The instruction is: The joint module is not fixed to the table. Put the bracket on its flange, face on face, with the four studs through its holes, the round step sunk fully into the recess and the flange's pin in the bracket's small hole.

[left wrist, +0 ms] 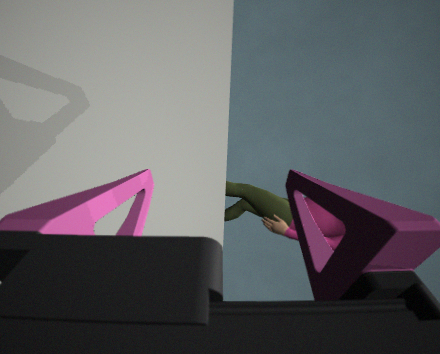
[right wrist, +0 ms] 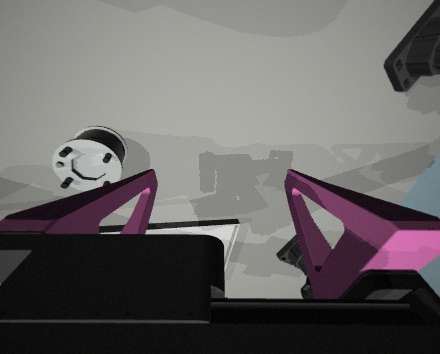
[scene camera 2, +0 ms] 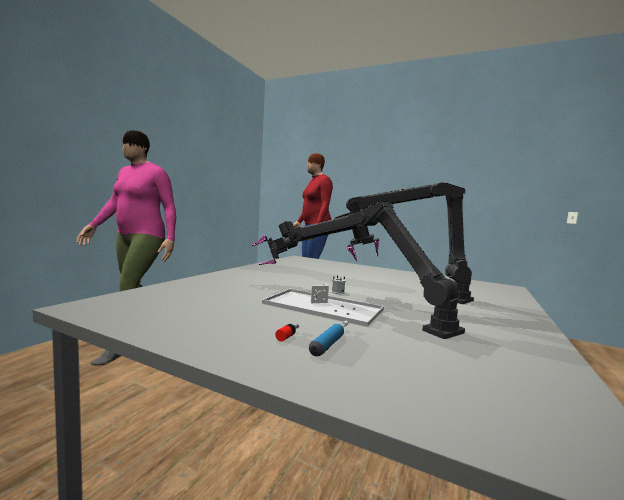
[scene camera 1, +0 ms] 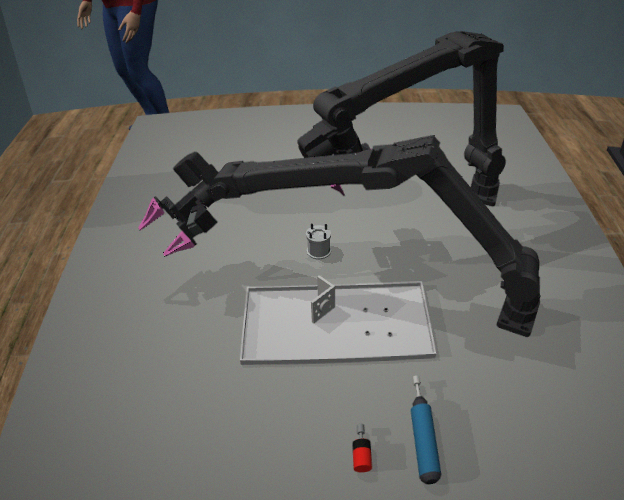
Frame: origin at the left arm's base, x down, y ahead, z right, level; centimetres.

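Seen in the pictures: left gripper, fingertip midpoint: (left wrist: 219, 177) (scene camera 2: 255, 255) (scene camera 1: 151, 242); right gripper, fingertip midpoint: (right wrist: 221, 176) (scene camera 2: 367, 258) (scene camera 1: 361, 186); left arm's base, origin of the base link: (right wrist: 297, 244) (scene camera 2: 443, 331) (scene camera 1: 518, 314); right arm's base, origin of the base link: (right wrist: 415, 48) (scene camera 2: 459, 300) (scene camera 1: 483, 192).
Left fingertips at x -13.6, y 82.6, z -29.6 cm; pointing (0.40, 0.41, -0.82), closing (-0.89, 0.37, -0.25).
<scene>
Pixels of each thing's top centre, then the offset from my left fingertips to it. "spot": a spot on its surface instead.
- joint module, middle of its top: (right wrist: 85, 173) (scene camera 1: 318, 228) (scene camera 2: 339, 276) dx +6.2, dy -29.4, dz +28.2 cm
- bracket, middle of its top: (scene camera 1: 316, 289) (scene camera 2: 318, 284) dx +6.2, dy -39.0, dz +9.7 cm
- white tray, middle of its top: (scene camera 1: 336, 319) (right wrist: 131, 273) (scene camera 2: 323, 302) dx +12.0, dy -44.6, dz +8.3 cm
- blue driver, surface spot: (scene camera 1: 426, 440) spot: dx +9.5, dy -74.4, dz -13.2 cm
- short red driver, middle of its top: (scene camera 1: 362, 442) (scene camera 2: 289, 324) dx +10.2, dy -63.6, dz -18.3 cm
The joint module (scene camera 1: 318, 245) (scene camera 2: 338, 285) (right wrist: 89, 164) is a grey cylinder standing upright behind the tray, with its flange and dark studs facing up. The bracket (scene camera 1: 323, 305) (scene camera 2: 319, 294) is a grey angled plate standing in the tray, apart from the module. My left gripper (scene camera 1: 151, 242) (scene camera 2: 255, 254) (left wrist: 219, 177) is open and empty, high over the far left of the table. My right gripper (scene camera 2: 366, 257) (right wrist: 221, 176) is open and empty, above the table behind the module. In scene camera 1 the left arm hides most of it.
The white tray (scene camera 1: 333, 359) (scene camera 2: 317, 312) (right wrist: 215, 230) holds several small nuts (scene camera 1: 367, 332). A blue driver (scene camera 1: 426, 440) (scene camera 2: 327, 339) and a short red driver (scene camera 1: 362, 455) (scene camera 2: 284, 332) lie in front. The left arm (scene camera 1: 312, 171) stretches over the table behind the module. Two people stand beyond the table.
</scene>
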